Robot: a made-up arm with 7 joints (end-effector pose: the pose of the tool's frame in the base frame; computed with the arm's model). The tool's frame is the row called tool.
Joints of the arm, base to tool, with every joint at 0 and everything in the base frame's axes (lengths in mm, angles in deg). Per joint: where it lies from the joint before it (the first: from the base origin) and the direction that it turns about. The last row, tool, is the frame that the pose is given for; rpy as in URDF.
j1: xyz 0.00 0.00 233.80 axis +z
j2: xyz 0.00 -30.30 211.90 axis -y
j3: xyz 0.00 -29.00 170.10 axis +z
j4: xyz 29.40 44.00 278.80 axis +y
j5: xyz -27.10 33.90 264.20 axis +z
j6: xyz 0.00 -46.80 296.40 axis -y
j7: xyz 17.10 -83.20 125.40 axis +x
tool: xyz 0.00 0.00 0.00 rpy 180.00 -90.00 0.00
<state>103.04 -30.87 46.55 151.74 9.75 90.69 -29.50</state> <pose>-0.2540 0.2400 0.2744 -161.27 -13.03 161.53</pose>
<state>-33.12 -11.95 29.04 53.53 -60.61 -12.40 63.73</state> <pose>0.6259 -0.2114 1.2797 175.99 -52.46 -88.33</pose>
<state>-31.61 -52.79 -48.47 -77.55 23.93 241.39 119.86</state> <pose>0.4447 0.0254 1.0717 -159.49 -45.20 -170.73</pose>
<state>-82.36 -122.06 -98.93 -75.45 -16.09 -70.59 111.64</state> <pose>0.5399 -0.4832 0.0997 -20.61 -79.57 39.75</pose>
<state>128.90 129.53 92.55 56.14 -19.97 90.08 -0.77</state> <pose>0.1753 -0.7647 -0.1576 125.42 48.48 3.07</pose>
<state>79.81 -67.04 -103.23 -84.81 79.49 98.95 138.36</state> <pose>-0.3575 0.6238 0.6242 -92.77 13.95 74.19</pose>
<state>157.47 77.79 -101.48 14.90 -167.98 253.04 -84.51</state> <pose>0.8883 -0.2664 0.8271 151.70 79.62 -53.62</pose>
